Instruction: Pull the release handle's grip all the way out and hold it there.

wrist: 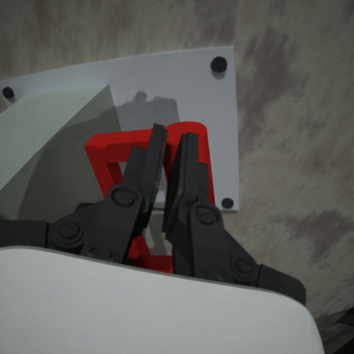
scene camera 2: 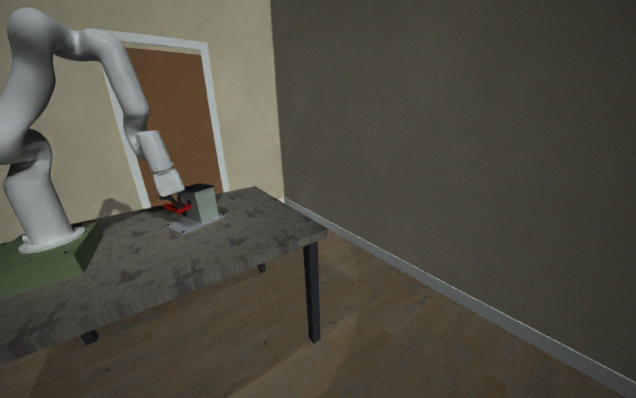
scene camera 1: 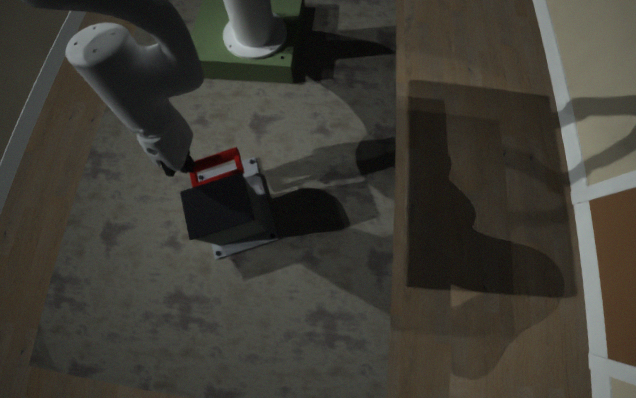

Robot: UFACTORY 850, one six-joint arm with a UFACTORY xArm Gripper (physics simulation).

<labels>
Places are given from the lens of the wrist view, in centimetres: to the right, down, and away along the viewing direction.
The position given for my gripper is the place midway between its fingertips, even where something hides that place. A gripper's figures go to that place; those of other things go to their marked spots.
my gripper (wrist: pixel 168 151): 0, -1, 14
base plate (wrist: pixel 198 84): 2, -8, 22
</labels>
